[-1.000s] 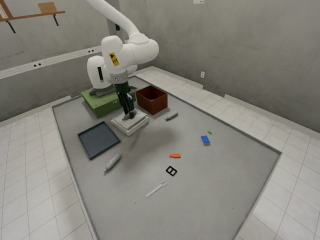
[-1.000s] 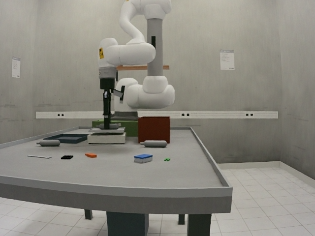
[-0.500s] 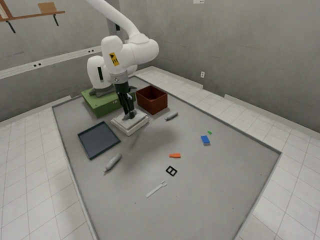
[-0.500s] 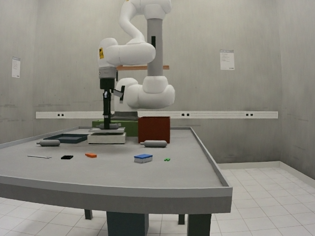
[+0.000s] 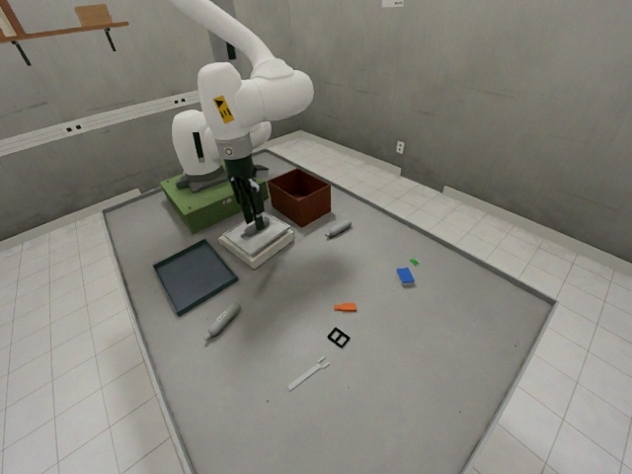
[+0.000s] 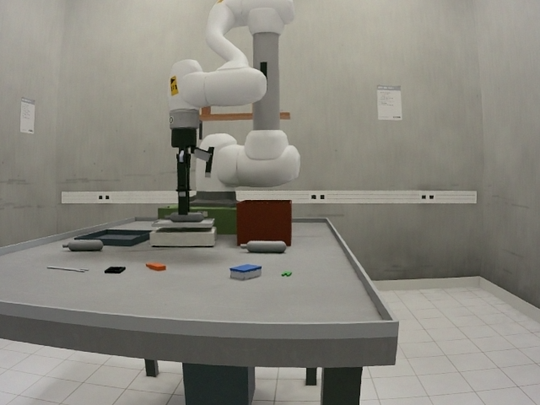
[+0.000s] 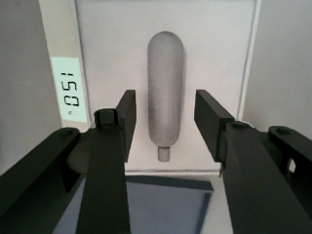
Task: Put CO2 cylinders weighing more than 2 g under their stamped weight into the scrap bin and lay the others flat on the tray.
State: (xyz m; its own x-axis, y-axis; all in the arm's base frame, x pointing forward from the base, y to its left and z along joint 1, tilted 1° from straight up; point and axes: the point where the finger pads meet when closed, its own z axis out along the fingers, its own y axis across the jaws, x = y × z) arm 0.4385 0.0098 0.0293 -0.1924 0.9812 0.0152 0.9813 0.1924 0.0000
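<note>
The grey CO2 cylinder is 20 mm to the right of my hand and 50 mm below it. Round my hand: white scale (10 mm behind, 80 mm below); then scale plate (60 mm below); then dark blue tray (10 mm behind, 230 mm to the right, 110 mm below).
</note>
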